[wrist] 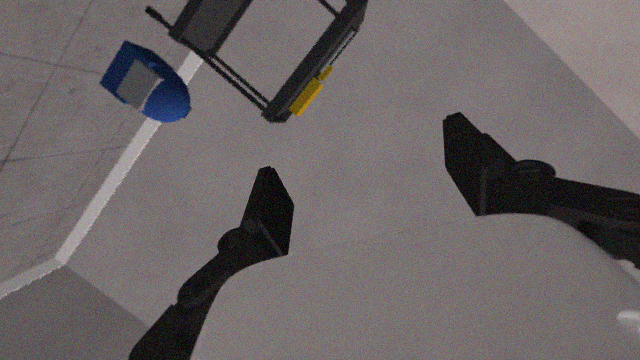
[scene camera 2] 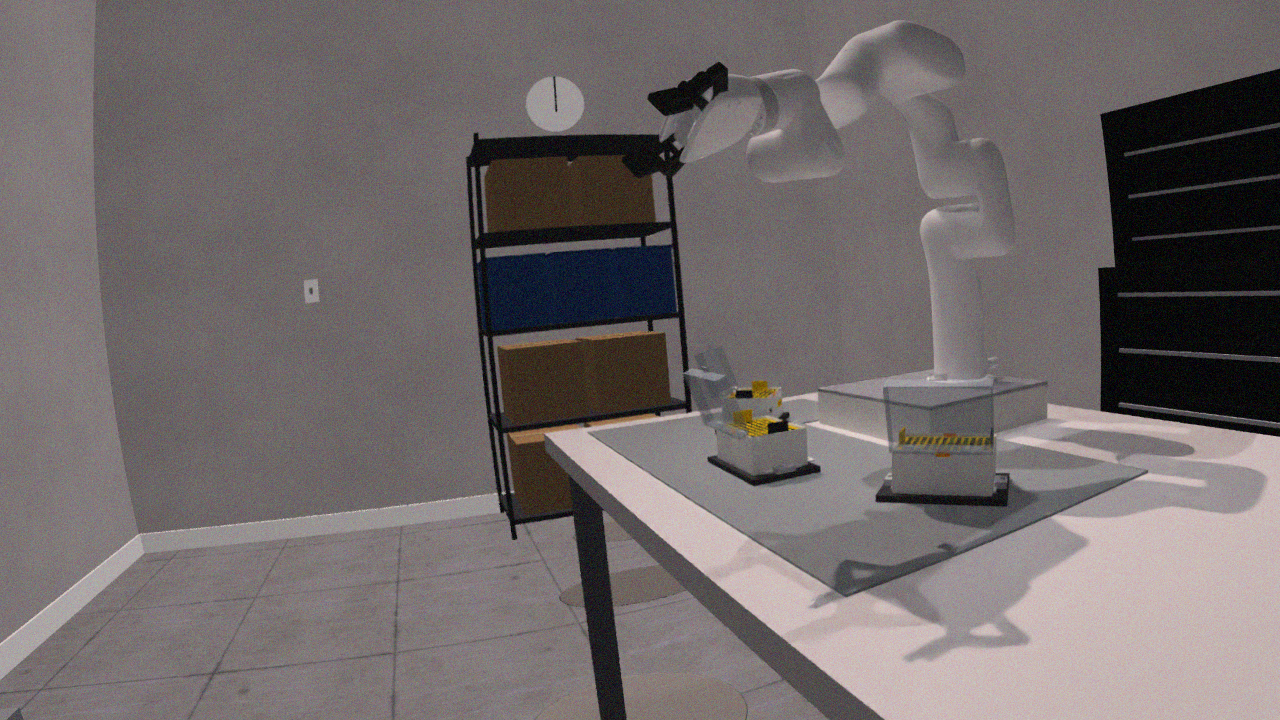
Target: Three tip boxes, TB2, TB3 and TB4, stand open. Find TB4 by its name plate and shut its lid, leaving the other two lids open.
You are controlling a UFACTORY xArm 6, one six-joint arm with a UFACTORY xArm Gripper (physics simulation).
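Frame: origin at the arm's base, x ahead, y left, z up, level; millimetres.
Seen in the pictures: gripper, fingertip midpoint: [wrist: 358, 165] [scene camera 2: 642, 137].
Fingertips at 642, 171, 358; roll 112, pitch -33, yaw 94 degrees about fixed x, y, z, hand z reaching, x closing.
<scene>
Offsets run from my fingertips to a thing's top centre, as dx, dy, dz. "*": to the spot under its first point. Level surfaces: height alone.
Three white tip boxes with clear lids raised show in the scene view. The nearest box {-324, +93, -356} [scene camera 2: 942, 471] stands at the right on a dark base, its lid {* -276, +180, -312} [scene camera 2: 975, 413] upright. Another box {-219, -164, -356} [scene camera 2: 760, 453] stands to its left, with yellow racks and a lid leaning back. The third box {* -355, -377, -380} [scene camera 2: 770, 405] is behind that one and partly hidden. I cannot read a name plate on any of them. My gripper [scene camera 2: 656, 131] [wrist: 358, 165] is open and empty, high above the table and away from the boxes, pointing towards the wall. The boxes do not show in the wrist view.
The boxes stand on a grey mat {dz -422} [scene camera 2: 805, 528] on the white table {dz -425} [scene camera 2: 1163, 608]. The arm stands on a pale plinth [scene camera 2: 859, 411] behind them. A shelf rack [scene camera 2: 572, 145] is beyond the table. The wrist view shows a blue object [wrist: 170, 100] and a dark frame [wrist: 312, 65].
</scene>
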